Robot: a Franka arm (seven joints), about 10 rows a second.
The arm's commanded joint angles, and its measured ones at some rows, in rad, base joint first. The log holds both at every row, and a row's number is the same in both.
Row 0, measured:
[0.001, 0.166, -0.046, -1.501, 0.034, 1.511, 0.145]
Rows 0 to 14, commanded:
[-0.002, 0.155, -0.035, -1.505, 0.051, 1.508, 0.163]
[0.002, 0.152, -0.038, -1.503, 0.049, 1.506, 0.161]
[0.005, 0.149, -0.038, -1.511, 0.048, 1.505, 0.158]
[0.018, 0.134, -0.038, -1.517, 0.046, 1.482, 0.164]
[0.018, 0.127, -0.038, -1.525, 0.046, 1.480, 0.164]
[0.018, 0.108, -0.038, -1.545, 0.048, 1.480, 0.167]
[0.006, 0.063, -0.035, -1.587, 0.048, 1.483, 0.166]
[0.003, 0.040, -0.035, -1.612, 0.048, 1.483, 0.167]
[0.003, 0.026, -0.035, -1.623, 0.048, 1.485, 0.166]
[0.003, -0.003, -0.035, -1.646, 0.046, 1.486, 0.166]
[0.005, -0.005, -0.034, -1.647, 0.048, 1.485, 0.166]
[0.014, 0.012, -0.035, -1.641, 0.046, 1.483, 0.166]
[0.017, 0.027, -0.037, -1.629, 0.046, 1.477, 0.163]
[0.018, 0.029, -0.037, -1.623, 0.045, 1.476, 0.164]
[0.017, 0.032, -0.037, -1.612, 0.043, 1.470, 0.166]
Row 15, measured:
[0.017, 0.033, -0.038, -1.624, 0.034, 1.478, 0.146]
